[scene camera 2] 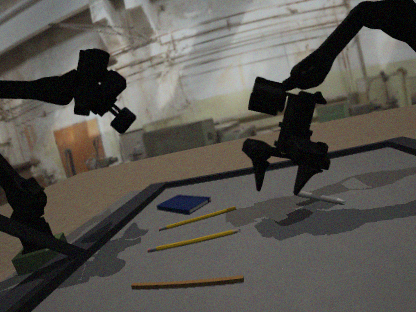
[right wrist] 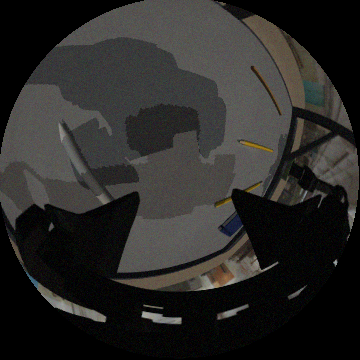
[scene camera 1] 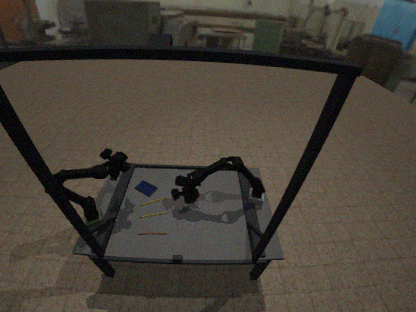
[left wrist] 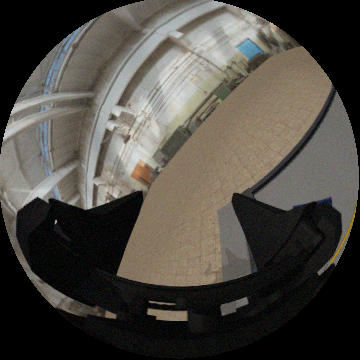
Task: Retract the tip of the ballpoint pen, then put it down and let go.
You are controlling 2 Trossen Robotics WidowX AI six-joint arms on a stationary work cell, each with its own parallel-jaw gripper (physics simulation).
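A whitish ballpoint pen lies on the grey table. Its tip state is too small to tell. My right gripper is open and empty, pointing down low over the table. In scene camera 2 its right-hand finger overlaps the pen's left end. In the right wrist view the pen lies at the left, its lower end hidden behind the left-hand finger. My left gripper is open and empty, held up beyond the table's left side in scene camera 1.
Two yellow pencils and an orange-brown stick lie left of the pen. A blue notebook lies behind the pencils. Dark frame posts rise at the table's sides.
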